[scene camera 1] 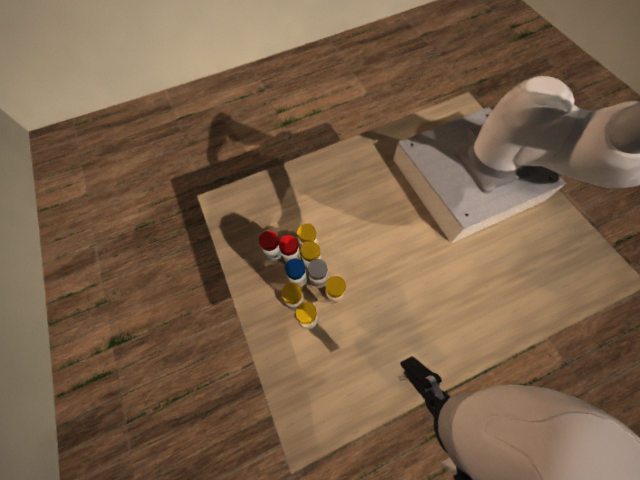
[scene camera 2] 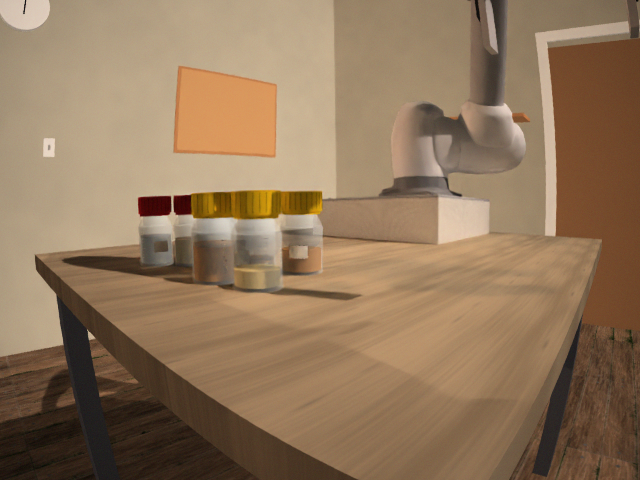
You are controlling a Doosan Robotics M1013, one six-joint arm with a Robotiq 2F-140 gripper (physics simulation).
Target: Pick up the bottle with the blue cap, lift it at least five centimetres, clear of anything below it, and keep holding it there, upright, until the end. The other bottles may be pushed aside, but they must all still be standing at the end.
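Places are measured from the arm's base along level axes (x down, y back, z left), in centimetres.
Pixels of known places: gripper, fingertip midpoint: [scene camera 1: 426, 416] [scene camera 2: 558, 41]; arm's base at its link origin: [scene camera 1: 492, 163].
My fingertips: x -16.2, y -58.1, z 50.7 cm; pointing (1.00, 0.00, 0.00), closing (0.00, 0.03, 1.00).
Observation:
For each thing: its top centre in the pictures, then the offset to it from my fingertips. Level surfaces: height alone.
- bottle with the blue cap, top centre: [scene camera 1: 294, 267] dx +15.3, dy -11.9, dz -42.0 cm
- grey-capped bottle at its top centre: [scene camera 1: 317, 268] dx +15.3, dy -6.1, dz -39.5 cm
- wooden table at its surface level: dx +25.8 cm
The bottle with the blue cap [scene camera 1: 295, 269] stands upright in the cluster on the table. It is hidden behind other bottles in scene camera 2. A grey-capped bottle [scene camera 1: 317, 270] is close at its right. Two red-capped bottles [scene camera 1: 268, 241] [scene camera 1: 288, 245] [scene camera 2: 155, 232] stand above it in scene camera 1. Yellow-capped bottles [scene camera 1: 292, 294] [scene camera 1: 306, 314] [scene camera 1: 335, 287] [scene camera 1: 310, 251] [scene camera 1: 306, 233] [scene camera 2: 257, 248] stand upright around it. My gripper [scene camera 1: 426, 417] [scene camera 2: 563, 43] is open and empty, high up and well away from the bottles, partly hidden by the arm in scene camera 1.
The wooden table [scene camera 1: 465, 289] [scene camera 2: 413, 320] carries the bottles and the pale base block [scene camera 1: 439, 170] [scene camera 2: 382, 219] under the robot arm. The bottles stand near the table's left edge in scene camera 1. Walls and a door [scene camera 2: 594, 180] are beyond the table.

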